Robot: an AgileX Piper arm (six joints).
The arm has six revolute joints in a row. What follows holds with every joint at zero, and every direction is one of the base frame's. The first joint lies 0.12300 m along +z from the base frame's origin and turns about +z. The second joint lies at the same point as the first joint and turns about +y. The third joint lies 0.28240 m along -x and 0.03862 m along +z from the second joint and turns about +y. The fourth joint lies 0.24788 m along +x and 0.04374 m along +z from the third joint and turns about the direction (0.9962, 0, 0.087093). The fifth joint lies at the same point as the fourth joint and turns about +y. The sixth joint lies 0.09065 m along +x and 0.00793 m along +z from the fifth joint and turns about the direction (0.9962, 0, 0.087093). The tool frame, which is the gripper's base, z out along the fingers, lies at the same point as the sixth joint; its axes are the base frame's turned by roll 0.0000, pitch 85.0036 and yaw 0.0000 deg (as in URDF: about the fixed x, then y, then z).
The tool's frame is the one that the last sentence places.
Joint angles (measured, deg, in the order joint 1, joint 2, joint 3, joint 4, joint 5, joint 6), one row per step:
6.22 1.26 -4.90 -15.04 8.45 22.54
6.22 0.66 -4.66 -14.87 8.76 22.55
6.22 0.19 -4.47 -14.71 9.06 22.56
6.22 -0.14 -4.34 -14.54 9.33 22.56
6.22 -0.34 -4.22 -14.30 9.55 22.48
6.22 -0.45 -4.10 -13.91 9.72 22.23
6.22 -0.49 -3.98 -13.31 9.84 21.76
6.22 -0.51 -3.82 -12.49 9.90 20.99
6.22 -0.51 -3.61 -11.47 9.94 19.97
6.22 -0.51 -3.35 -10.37 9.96 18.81
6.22 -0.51 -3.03 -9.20 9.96 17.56
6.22 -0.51 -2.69 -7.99 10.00 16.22
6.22 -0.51 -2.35 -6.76 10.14 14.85
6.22 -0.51 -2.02 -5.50 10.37 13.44
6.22 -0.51 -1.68 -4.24 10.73 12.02
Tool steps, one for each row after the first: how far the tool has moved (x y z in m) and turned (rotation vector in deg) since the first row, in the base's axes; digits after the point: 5 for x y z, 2 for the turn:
-0.00082 -0.00018 -0.00133 0.20 -0.04 -0.05
-0.00145 -0.00033 -0.00248 0.37 -0.01 -0.10
-0.00188 -0.00044 -0.00336 0.54 0.07 -0.14
-0.00209 -0.00049 -0.00423 0.69 0.22 -0.16
-0.00215 -0.00046 -0.00512 0.82 0.42 -0.14
-0.00210 -0.00034 -0.00601 0.92 0.65 -0.07
-0.00198 -0.00013 -0.00707 0.93 0.88 0.06
-0.00177 0.00015 -0.00842 0.89 1.17 0.22
-0.00153 0.00047 -0.01002 0.78 1.48 0.40
-0.00123 0.00082 -0.01195 0.65 1.82 0.59
-0.00093 0.00118 -0.01406 0.46 2.22 0.79
-0.00065 0.00152 -0.01632 0.26 2.71 0.99
-0.00040 0.00187 -0.01865 0.04 3.28 1.19
-0.00018 0.00221 -0.02125 -0.20 3.98 1.39

